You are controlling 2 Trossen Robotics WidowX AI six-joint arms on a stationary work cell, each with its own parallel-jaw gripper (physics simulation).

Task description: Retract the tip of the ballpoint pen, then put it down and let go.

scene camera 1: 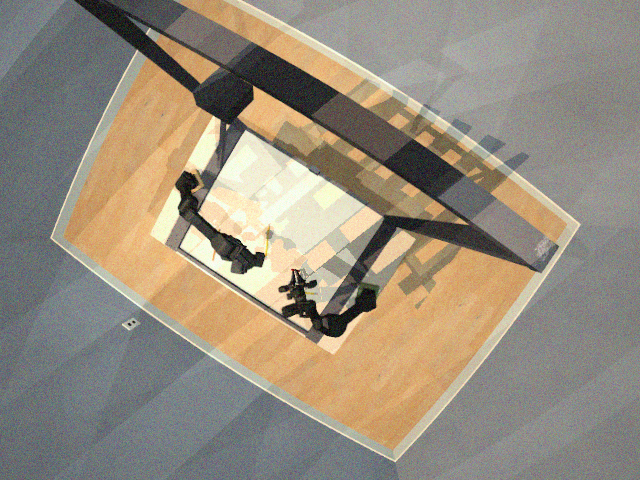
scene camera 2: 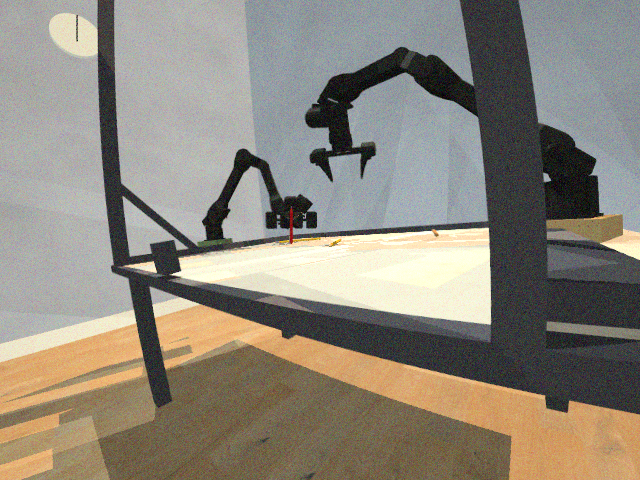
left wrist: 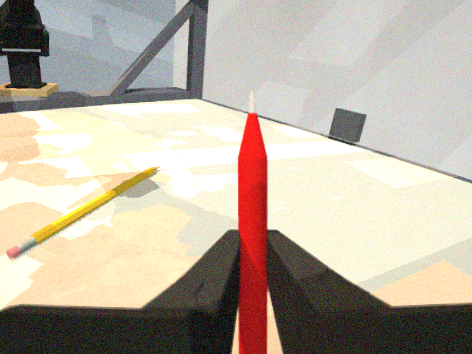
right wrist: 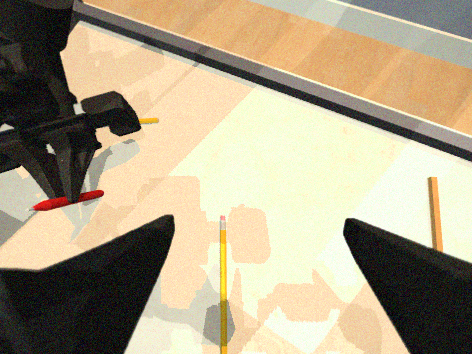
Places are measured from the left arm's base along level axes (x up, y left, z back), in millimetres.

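Pixels of known places: left gripper, fingertip midpoint: (scene camera 1: 294, 269) (scene camera 2: 291, 221) (left wrist: 252, 241) (right wrist: 66, 204); right gripper, fingertip midpoint: (scene camera 2: 346, 180) (right wrist: 258, 224); left arm's base, origin of the base link: (scene camera 1: 367, 294) (scene camera 2: 214, 239); right arm's base, origin of the base link: (scene camera 1: 191, 182) (scene camera 2: 571, 217) (left wrist: 26, 86).
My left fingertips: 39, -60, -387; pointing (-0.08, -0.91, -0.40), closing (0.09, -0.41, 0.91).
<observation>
Ahead of a thing's pixels: the offset from my left fingertips to its top centre, as dx, dy, dz. Level surfaces: height alone.
The red ballpoint pen @[+51, +6, +5] (scene camera 2: 291, 235) (left wrist: 253, 190) (right wrist: 45, 204) stands about upright in my left gripper (scene camera 1: 294, 272) (scene camera 2: 291, 219) (left wrist: 252, 241) (right wrist: 66, 204), which is shut on its barrel. In the left wrist view a thin pale tip sticks out of the pen's cone at the upper end. The lower end is close to the table top @[dx -77] (scene camera 2: 413, 304); I cannot tell whether it touches. My right gripper (scene camera 2: 346, 179) (right wrist: 258, 224) is open and empty, high above the table, with its fingers pointing down. Its fingertips are hidden in scene camera 1.
A yellow pencil @[-68, -93, -171] (scene camera 1: 267, 245) (left wrist: 85, 210) (right wrist: 223, 265) lies below the right gripper. Another yellow pencil @[-70, +132, +44] (scene camera 1: 310, 293) (right wrist: 149, 120) lies by the left gripper. An orange stick @[-70, -16, -442] (scene camera 2: 435, 233) (right wrist: 434, 215) lies farther off. A dark box @[-20, -489, -2] (scene camera 2: 165, 257) (left wrist: 347, 125) sits at the table's edge.
</observation>
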